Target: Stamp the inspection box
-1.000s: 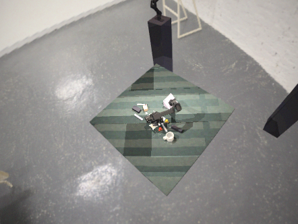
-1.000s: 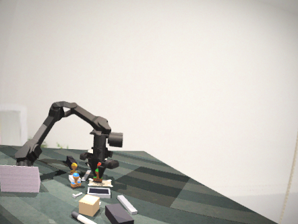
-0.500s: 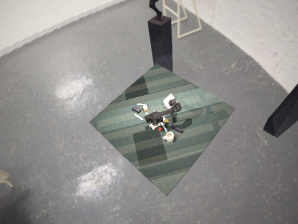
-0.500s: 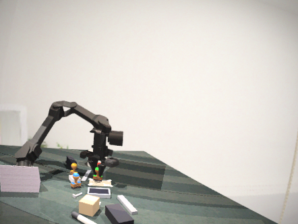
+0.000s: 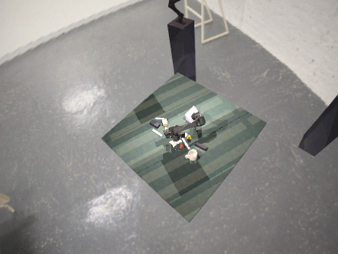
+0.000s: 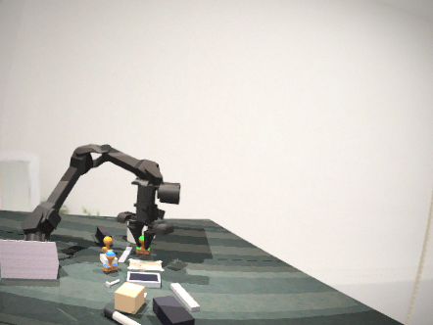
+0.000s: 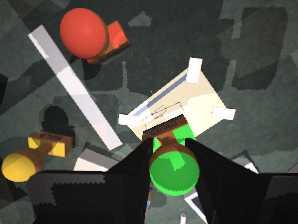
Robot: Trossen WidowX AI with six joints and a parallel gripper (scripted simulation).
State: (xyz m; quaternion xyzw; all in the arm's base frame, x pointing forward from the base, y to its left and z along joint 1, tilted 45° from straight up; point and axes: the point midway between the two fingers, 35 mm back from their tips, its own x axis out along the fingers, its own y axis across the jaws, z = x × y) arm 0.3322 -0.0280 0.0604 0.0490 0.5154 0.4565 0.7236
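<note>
My gripper tip is 1 cm short of the cream card, 1 cm to the left of it and 6 cm above it. The rest, counted from my gripper tip: pass stamp right at my gripper tip; red-knobbed stamp 3 cm ahead, 9 cm to the left, 4 cm below; blue-knobbed stamp 11 cm behind, 5 cm to the right, 4 cm below.
</note>
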